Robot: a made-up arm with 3 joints. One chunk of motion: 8 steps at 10 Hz.
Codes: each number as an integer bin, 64 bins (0 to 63) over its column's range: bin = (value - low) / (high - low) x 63, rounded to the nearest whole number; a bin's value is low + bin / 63 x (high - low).
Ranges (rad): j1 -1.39..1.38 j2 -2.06..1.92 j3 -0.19..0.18
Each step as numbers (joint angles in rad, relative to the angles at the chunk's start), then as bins.
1 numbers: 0.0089 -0.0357 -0.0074
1 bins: 32 32 31
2 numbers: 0.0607 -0.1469 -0.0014
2 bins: 33 30 32
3 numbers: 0.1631 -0.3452 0.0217
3 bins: 35 27 36
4 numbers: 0.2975 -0.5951 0.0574
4 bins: 38 23 42
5 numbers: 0.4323 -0.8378 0.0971
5 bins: 41 19 49
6 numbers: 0.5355 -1.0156 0.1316
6 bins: 44 17 55
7 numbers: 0.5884 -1.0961 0.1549
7 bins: 45 15 59
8 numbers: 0.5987 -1.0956 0.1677
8 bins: 45 15 61
